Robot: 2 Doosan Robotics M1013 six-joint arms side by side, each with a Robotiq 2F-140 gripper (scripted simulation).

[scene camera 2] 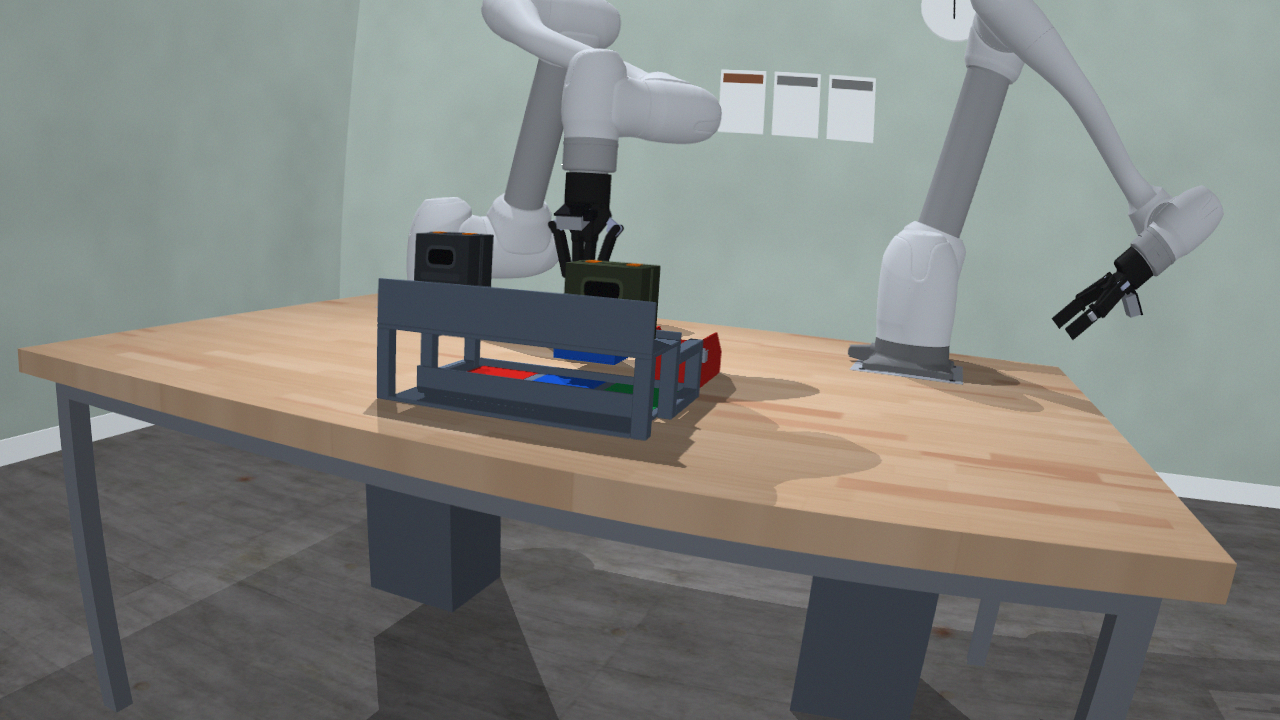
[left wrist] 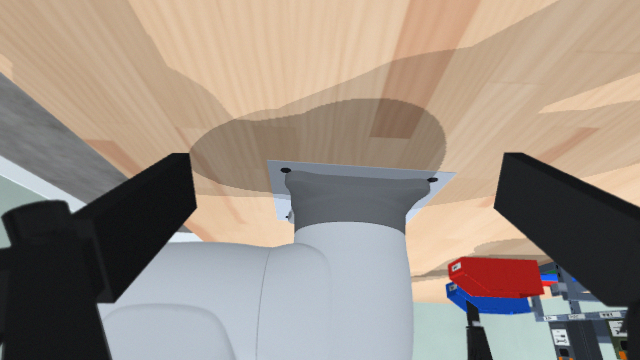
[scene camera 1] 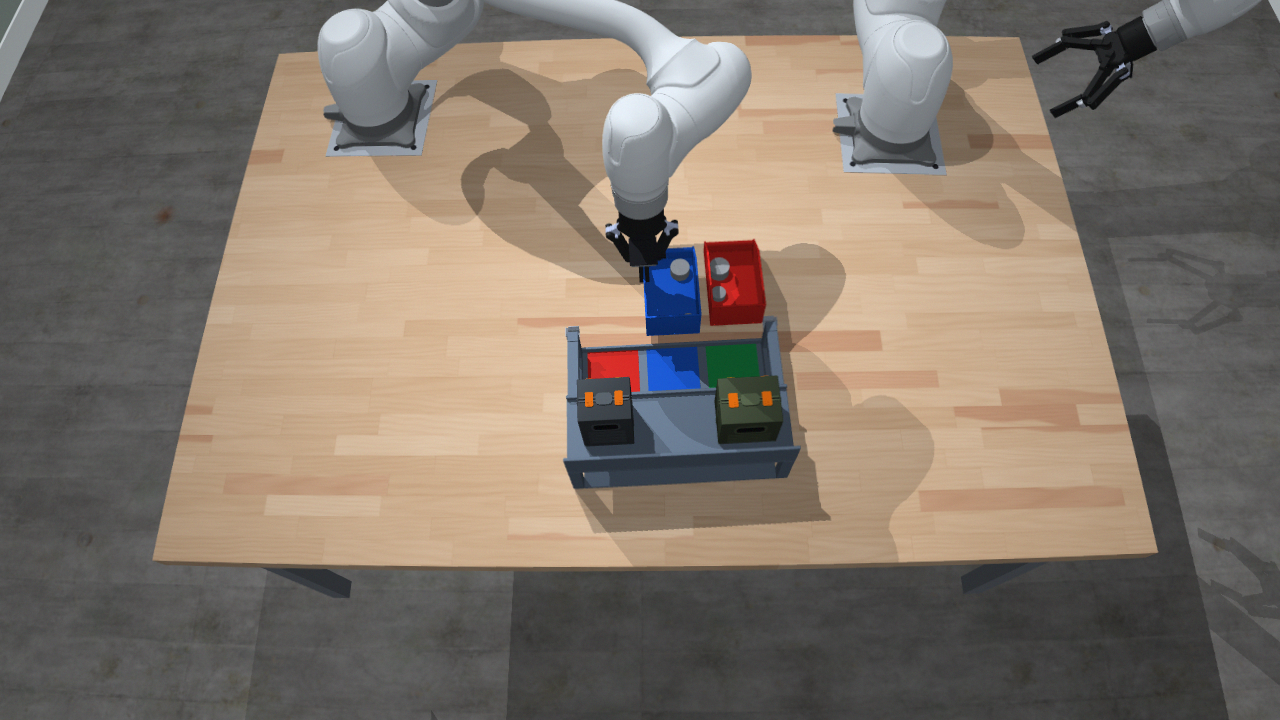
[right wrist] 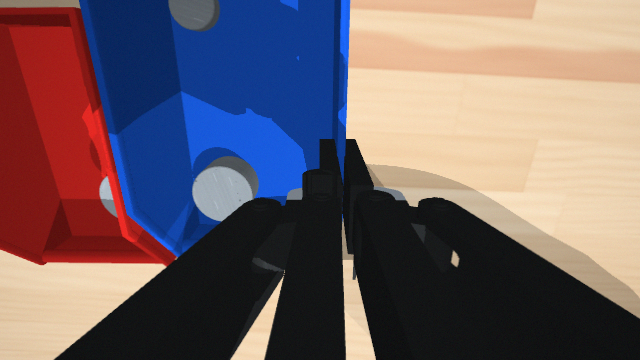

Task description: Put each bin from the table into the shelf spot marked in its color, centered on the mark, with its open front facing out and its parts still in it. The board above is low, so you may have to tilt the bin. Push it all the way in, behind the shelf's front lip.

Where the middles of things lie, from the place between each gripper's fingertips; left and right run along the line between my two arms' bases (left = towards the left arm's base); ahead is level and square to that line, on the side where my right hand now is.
The blue bin (scene camera 1: 663,295) lies 50 mm to the left of my right hand (scene camera 1: 644,276), 40 mm below it and 20 mm ahead of it. The rest, counted from my right hand: red bin (scene camera 1: 744,285): 170 mm to the left, 70 mm below, 30 mm behind.
I see the red bin 66 cm to the right of my left hand (scene camera 1: 1043,86), 47 cm ahead of it and 8 cm below it. Round my left hand: blue bin (78 cm to the right, 51 cm ahead, 5 cm below).
